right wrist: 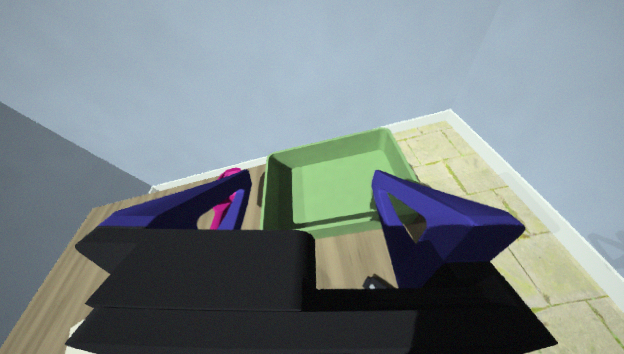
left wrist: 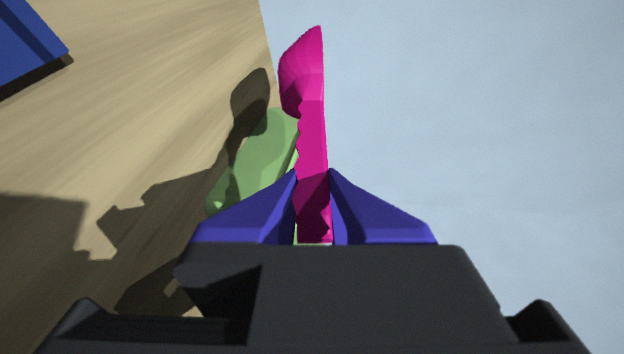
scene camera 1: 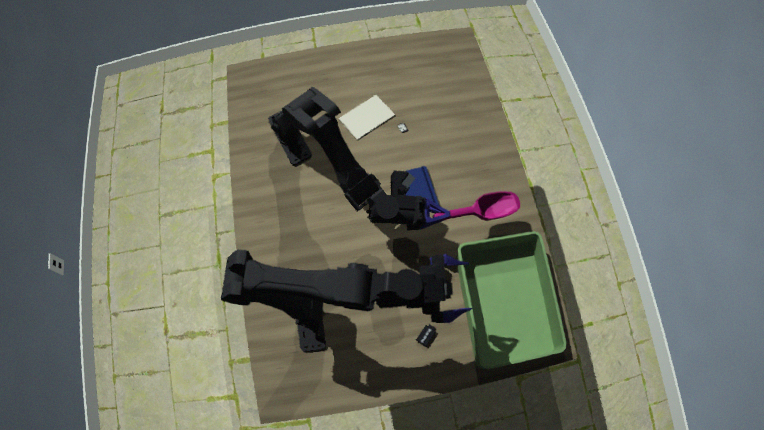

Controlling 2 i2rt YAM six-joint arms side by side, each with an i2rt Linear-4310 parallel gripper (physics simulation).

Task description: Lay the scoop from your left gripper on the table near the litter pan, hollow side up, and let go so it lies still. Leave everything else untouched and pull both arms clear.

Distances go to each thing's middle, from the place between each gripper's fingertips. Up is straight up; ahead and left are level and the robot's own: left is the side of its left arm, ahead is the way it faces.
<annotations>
My left hand is 90 mm short of the pink scoop (scene camera 1: 490,206), 10 mm to the right of it and 20 mm above it. Also, from my left hand: green litter pan (scene camera 1: 515,317): 140 mm ahead, 240 mm to the right, 90 mm below; cream board (scene camera 1: 372,113): 160 mm behind, 420 mm to the left, 130 mm below.
Now: right hand 16 cm short of the green litter pan, 1 cm to the left of it and 27 cm above it. From my right hand the other things lie so: cream board: 13 cm behind, 64 cm to the left, 31 cm below; then pink scoop: 11 cm ahead, 24 cm to the left, 20 cm below.
</annotations>
